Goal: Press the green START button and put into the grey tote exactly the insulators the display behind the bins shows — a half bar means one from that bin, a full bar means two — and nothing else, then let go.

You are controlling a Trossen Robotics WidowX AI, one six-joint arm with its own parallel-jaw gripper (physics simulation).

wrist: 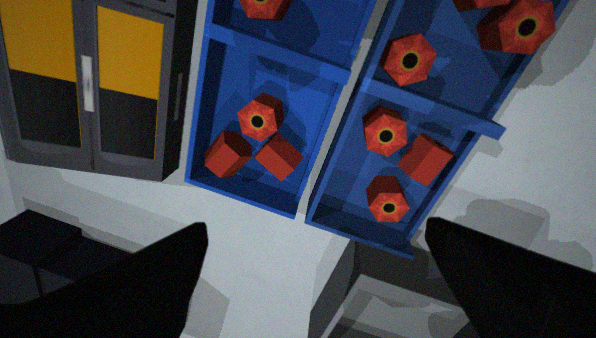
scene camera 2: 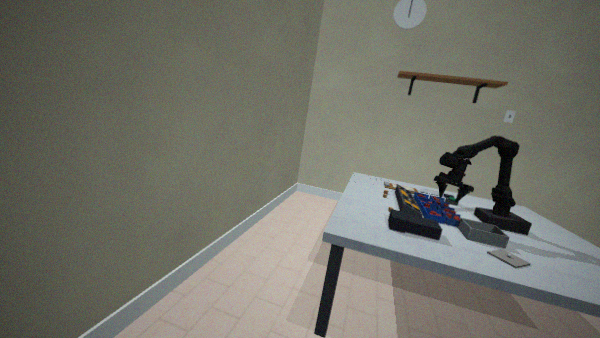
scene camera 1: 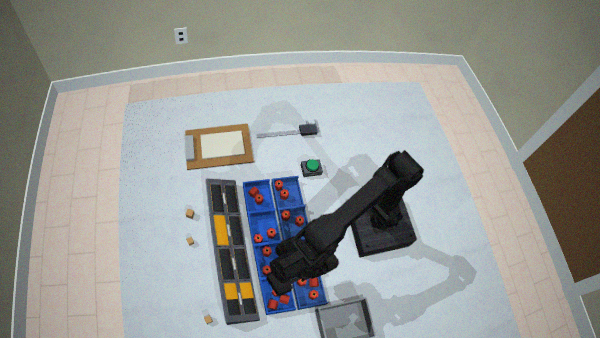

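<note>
My gripper (scene camera 2: 449, 199) (wrist: 317, 230) is open and empty above the near ends of the blue bins; the arm hides its fingers in scene camera 1. The near left bin (wrist: 280, 50) holds three red hexagonal insulators, one upright (wrist: 257, 121) and two lying. The near right bin holds three, including an upright one (wrist: 385, 132) and a lying one (wrist: 425, 160). The display (scene camera 1: 225, 264) (wrist: 170, 100) shows a full yellow bar in the second row's left cell and half bars in both nearest cells. The green button (scene camera 1: 312, 165) is beyond the bins. The grey tote (scene camera 1: 369, 320) (scene camera 2: 475, 235) shows no insulator in its visible part.
Several more insulators lie in the farther bins. A clipboard (scene camera 1: 220, 145) and a caliper (scene camera 1: 308, 129) lie at the far side. Small wooden cubes (scene camera 1: 190, 213) (scene camera 1: 208, 319) lie left of the display. A flat plate (scene camera 2: 508, 257) lies near the tote.
</note>
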